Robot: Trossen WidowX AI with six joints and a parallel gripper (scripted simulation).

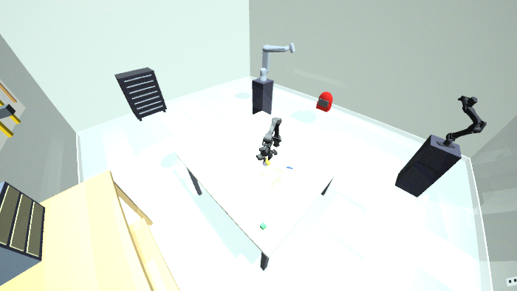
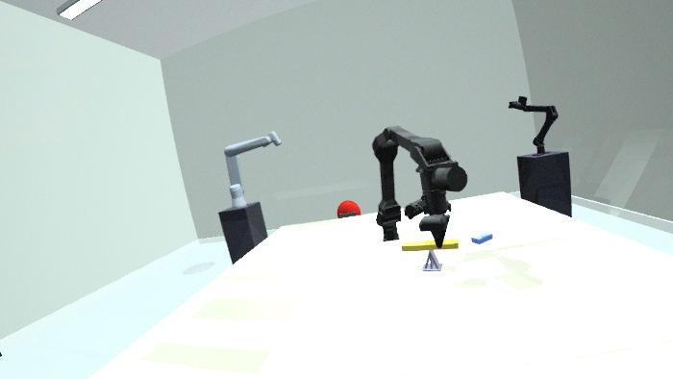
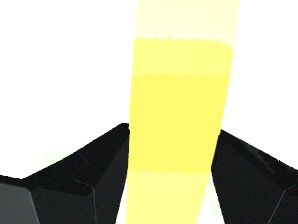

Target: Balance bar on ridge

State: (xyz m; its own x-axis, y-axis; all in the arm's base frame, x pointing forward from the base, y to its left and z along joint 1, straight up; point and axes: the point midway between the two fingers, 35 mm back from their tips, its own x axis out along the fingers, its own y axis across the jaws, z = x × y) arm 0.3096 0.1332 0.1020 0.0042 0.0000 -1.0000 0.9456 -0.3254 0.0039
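My gripper tip is 1 cm past the yellow bar and 3 cm to the left of it. The rest, counted from my gripper tip: green cube: 43 cm ahead, 37 cm to the left, 5 cm below; then small blue block: 15 cm behind, 17 cm to the left, 6 cm below.
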